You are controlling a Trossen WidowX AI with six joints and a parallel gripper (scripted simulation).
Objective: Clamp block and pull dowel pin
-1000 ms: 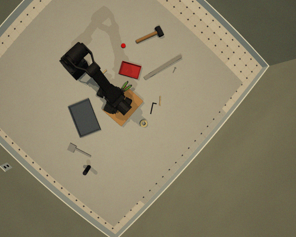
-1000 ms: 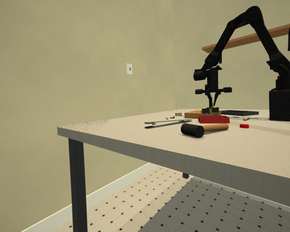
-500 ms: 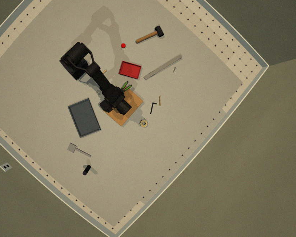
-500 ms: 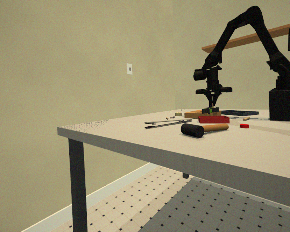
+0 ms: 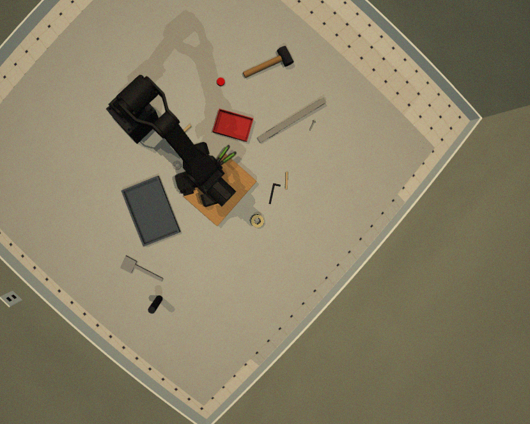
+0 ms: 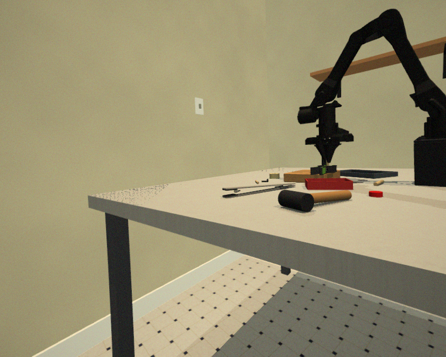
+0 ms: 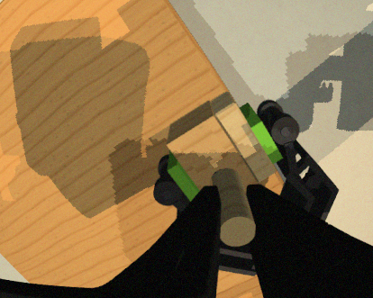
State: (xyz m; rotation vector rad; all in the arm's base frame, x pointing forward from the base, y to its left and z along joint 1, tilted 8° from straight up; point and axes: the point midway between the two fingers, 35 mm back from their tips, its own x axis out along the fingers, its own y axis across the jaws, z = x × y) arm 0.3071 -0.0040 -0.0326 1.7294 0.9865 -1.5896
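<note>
Now: hand 40 mm above the dowel pin. From my hand the other things lie so: small wooden block: 60 mm below; wooden board: 90 mm below, 60 mm ahead, 10 mm to the right; bench stop: 60 mm below, 10 mm to the right, 10 mm behind.
</note>
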